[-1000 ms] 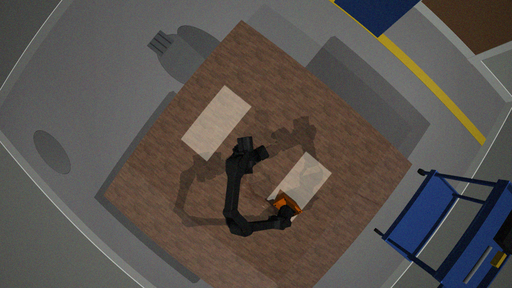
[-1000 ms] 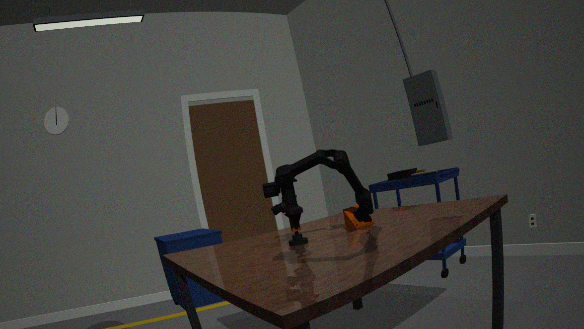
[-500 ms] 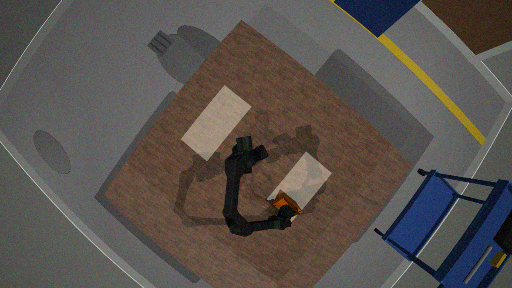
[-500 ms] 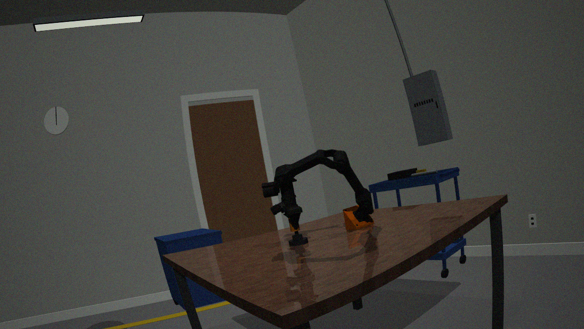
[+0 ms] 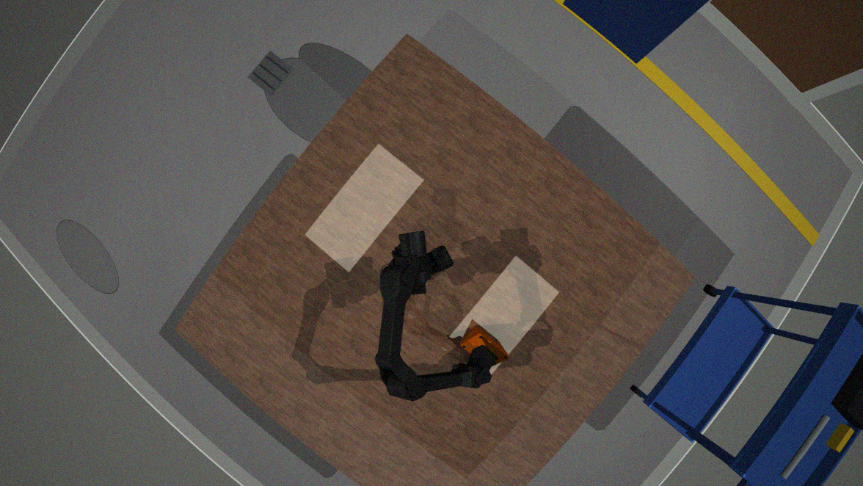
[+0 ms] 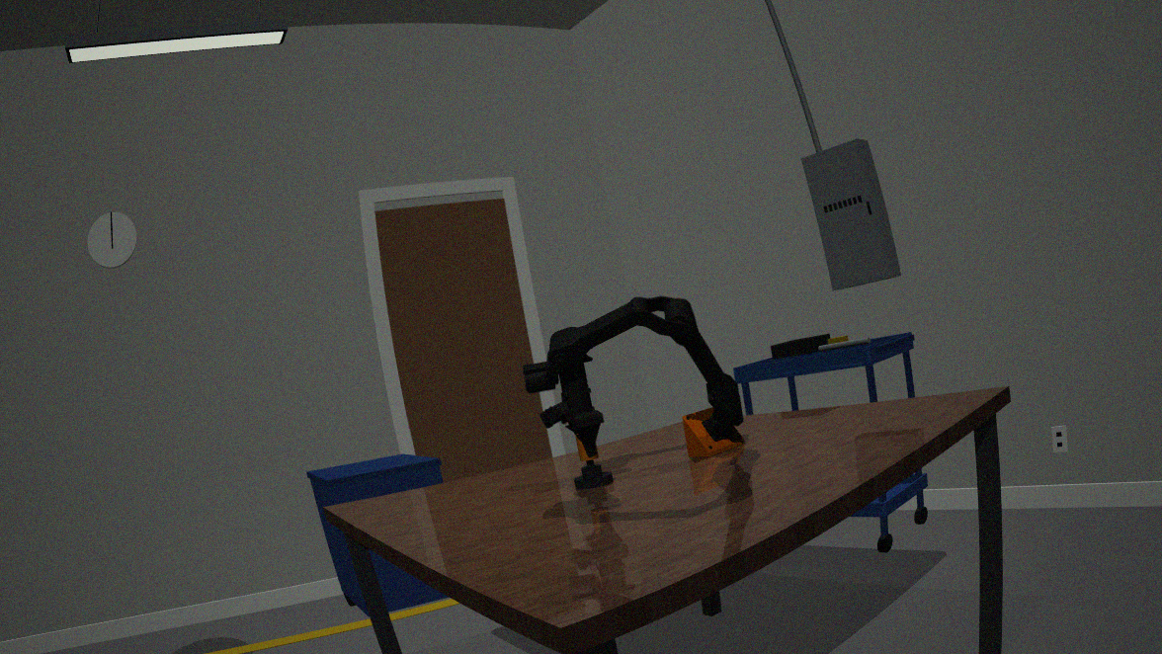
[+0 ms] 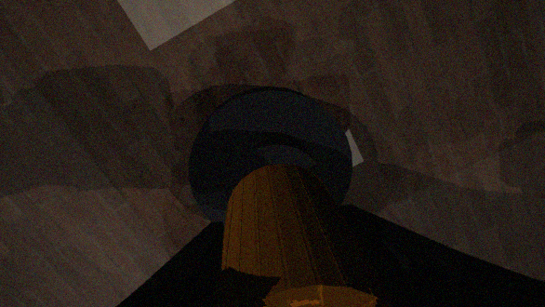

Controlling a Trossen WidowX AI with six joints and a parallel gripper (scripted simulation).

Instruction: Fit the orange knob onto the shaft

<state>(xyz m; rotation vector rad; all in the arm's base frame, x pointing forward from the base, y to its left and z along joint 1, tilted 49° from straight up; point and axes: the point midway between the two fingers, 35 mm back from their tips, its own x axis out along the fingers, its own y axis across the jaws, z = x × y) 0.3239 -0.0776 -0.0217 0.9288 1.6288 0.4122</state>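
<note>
Right now my gripper tip is 20 mm below the orange knob. The rest, counted from my gripper tip: round dark pedestal (40 mm below).
</note>
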